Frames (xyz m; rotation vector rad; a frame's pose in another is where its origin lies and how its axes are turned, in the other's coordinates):
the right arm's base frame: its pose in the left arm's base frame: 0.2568 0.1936 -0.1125 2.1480 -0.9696 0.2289
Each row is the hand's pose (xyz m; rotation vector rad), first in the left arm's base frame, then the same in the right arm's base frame.
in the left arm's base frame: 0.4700 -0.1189 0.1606 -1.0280 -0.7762 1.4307
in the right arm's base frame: 0.4457 0.1380 -0.0006 -1.3701 1.9868 1.9241
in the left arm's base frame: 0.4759 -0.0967 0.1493 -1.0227 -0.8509 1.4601
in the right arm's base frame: 0.4322 0.1179 -0.0090 -1.3018 1.9354 1.9946
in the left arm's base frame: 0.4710 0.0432 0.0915 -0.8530 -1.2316 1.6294
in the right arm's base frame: 0.3239 0.0288 -0.0662 -0.8760 1.6470 2.2033
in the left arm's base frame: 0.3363 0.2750 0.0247 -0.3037 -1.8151 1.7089
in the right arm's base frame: 0.0689 -0.0132 -0.1639 -0.3123 1.0731 2.1805
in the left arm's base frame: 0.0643 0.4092 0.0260 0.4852 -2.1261 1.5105
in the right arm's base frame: -0.1964 0.1219 -0.2220 0.0083 0.5753 1.8029
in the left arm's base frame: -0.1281 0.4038 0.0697 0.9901 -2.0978 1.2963
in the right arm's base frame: -0.3082 0.2845 -0.2227 0.1015 0.3686 1.4634
